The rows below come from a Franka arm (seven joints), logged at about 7 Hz.
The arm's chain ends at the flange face. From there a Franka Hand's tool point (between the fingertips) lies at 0.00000 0.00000 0.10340 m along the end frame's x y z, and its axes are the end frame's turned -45 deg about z.
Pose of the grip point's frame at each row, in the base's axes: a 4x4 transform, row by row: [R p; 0 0 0 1], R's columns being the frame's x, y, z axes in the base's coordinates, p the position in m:
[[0.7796, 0.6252, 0.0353, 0.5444], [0.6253, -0.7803, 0.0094, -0.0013], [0.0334, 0.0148, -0.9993, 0.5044], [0, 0, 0, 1]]
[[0.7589, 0.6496, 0.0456, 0.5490], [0.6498, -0.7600, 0.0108, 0.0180], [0.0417, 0.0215, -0.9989, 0.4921], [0, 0, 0, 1]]
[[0.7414, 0.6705, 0.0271, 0.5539], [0.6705, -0.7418, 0.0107, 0.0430], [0.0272, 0.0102, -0.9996, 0.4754], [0, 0, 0, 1]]
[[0.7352, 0.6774, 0.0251, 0.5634], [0.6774, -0.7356, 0.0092, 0.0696], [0.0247, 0.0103, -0.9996, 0.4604], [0, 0, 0, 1]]
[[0.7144, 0.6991, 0.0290, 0.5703], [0.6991, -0.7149, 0.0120, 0.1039], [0.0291, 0.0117, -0.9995, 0.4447], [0, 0, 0, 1]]
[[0.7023, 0.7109, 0.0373, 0.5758], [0.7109, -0.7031, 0.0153, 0.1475], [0.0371, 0.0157, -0.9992, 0.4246], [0, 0, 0, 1]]
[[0.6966, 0.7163, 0.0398, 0.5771], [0.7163, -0.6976, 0.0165, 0.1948], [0.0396, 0.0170, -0.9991, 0.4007], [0, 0, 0, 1]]
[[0.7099, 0.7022, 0.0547, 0.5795], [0.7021, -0.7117, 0.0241, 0.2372], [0.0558, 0.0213, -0.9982, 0.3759], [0, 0, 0, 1]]
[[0.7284, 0.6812, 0.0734, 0.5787], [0.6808, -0.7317, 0.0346, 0.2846], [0.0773, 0.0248, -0.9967, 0.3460], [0, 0, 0, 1]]
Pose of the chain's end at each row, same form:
[[0.9933, -0.1092, 0.0353, 0.5407], [-0.1096, -0.9939, 0.0094, -0.0023], [0.0341, -0.0132, -0.9993, 0.6077], [0, 0, 0, 1]]
[[0.9960, -0.0773, 0.0456, 0.5443], [-0.0779, -0.9969, 0.0108, 0.0169], [0.0447, -0.0143, -0.9989, 0.5954], [0, 0, 0, 1]]
[[0.9984, -0.0501, 0.0271, 0.5511], [-0.0504, -0.9986, 0.0107, 0.0419], [0.0264, -0.0120, -0.9996, 0.5788], [0, 0, 0, 1]]
[[0.9989, -0.0409, 0.0251, 0.5608], [-0.0412, -0.9991, 0.0092, 0.0686], [0.0247, -0.0102, -0.9996, 0.5638], [0, 0, 0, 1]]
[[0.9995, -0.0108, 0.0290, 0.5673], [-0.0112, -0.9998, 0.0120, 0.1027], [0.0288, -0.0123, -0.9995, 0.5480], [0, 0, 0, 1]]
[[0.9993, 0.0061, 0.0373, 0.5719], [0.0055, -0.9998, 0.0153, 0.1459], [0.0373, -0.0151, -0.9992, 0.5279], [0, 0, 0, 1]]
[[0.9991, 0.0139, 0.0398, 0.5730], [0.0132, -0.9998, 0.0165, 0.1931], [0.0400, -0.0160, -0.9991, 0.5040], [0, 0, 0, 1]]
[[0.9985, -0.0054, 0.0547, 0.5738], [-0.0068, -0.9997, 0.0241, 0.2347], [0.0545, -0.0244, -0.9982, 0.4791], [0, 0, 0, 1]]
[[0.9967, -0.0334, 0.0734, 0.5711], [-0.0360, -0.9988, 0.0346, 0.2810], [0.0722, -0.0371, -0.9967, 0.4491], [0, 0, 0, 1]]

